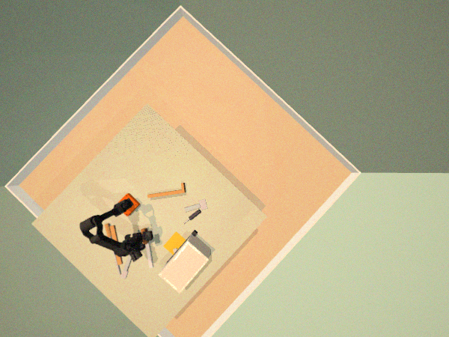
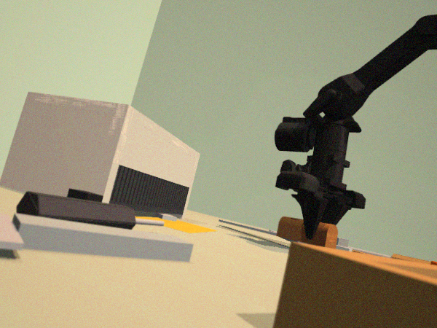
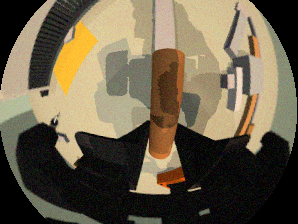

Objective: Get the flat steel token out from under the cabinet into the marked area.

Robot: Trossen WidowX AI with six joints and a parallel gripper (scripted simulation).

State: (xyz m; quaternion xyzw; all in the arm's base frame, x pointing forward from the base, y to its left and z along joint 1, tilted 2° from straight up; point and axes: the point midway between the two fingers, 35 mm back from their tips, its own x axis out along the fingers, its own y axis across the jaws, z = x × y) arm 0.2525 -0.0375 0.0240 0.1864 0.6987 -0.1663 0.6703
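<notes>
Right now my gripper tip is 24 cm to the left of the orange stick, 6 cm past it and 2 cm above it. Round my gripper tip: token (25 cm ahead, 9 cm to the left, 2 cm below); dark screwdriver (34 cm to the left, 13 cm ahead, 1 cm below).
</notes>
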